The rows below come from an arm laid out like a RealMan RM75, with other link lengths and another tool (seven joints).
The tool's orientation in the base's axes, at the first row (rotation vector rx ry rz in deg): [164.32 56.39 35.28]
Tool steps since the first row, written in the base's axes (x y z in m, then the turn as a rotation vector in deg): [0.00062 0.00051 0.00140 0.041 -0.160 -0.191]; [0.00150 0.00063 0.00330 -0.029 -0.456 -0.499]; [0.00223 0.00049 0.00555 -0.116 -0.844 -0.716]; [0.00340 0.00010 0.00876 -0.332 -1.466 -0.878]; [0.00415 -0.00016 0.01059 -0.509 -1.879 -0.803]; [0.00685 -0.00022 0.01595 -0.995 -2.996 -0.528]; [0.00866 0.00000 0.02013 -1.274 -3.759 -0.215]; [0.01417 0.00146 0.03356 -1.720 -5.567 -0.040]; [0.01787 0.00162 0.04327 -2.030 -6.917 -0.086]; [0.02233 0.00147 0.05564 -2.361 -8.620 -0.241]
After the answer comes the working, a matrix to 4 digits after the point.
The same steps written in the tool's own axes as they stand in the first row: [0.00125 0.00019 -0.00101 -0.134 0.119 0.178]; [0.00262 0.00093 -0.00241 -0.470 0.261 0.410]; [0.00386 0.00185 -0.00421 -0.842 0.483 0.544]; [0.00560 0.00339 -0.00674 -1.427 0.825 0.559]; [0.00663 0.00434 -0.00816 -1.775 1.065 0.388]; [0.01043 0.00687 -0.01206 -2.696 1.720 -0.143]; [0.01334 0.00846 -0.01519 -3.243 2.219 -0.601]; [0.02292 0.01278 -0.02531 -4.584 3.430 -1.082]; [0.02911 0.01646 -0.03280 -5.631 4.318 -1.270]; [0.03660 0.02127 -0.04248 -6.944 5.456 -1.395]
The tool's axes in the first row as the columns of a matrix, in the base's axes (rounded; the answer above uses it unrounded):
[0.7186 0.5799 0.3839]
[0.5988 -0.7966 0.0824]
[0.3536 0.1706 -0.9197]

